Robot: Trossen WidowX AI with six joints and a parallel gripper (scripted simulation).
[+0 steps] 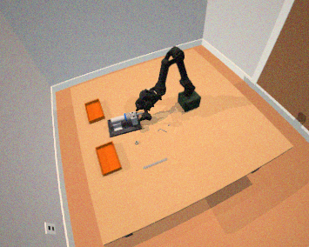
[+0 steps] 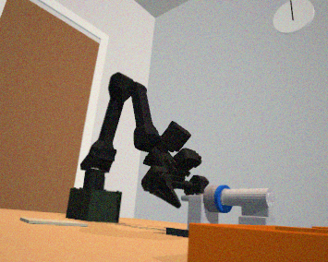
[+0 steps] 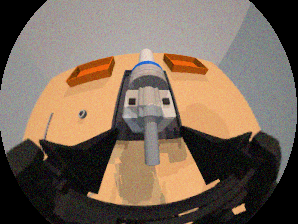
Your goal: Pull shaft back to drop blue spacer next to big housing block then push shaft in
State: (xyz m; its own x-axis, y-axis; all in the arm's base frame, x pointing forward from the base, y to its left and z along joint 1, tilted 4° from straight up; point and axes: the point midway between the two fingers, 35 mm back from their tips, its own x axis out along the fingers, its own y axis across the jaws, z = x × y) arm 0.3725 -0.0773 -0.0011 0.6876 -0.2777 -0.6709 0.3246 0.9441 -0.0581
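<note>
Now: gripper tip 50 mm short of the grey shaft, 20 mm to the left of it and 20 mm below it. Round my gripper tip: blue spacer: 80 mm ahead, 20 mm to the right, 20 mm above; then grey spacer: 70 mm ahead, 20 mm to the right, 20 mm above; then fixture: 110 mm ahead, 40 mm to the right, 10 mm below.
</note>
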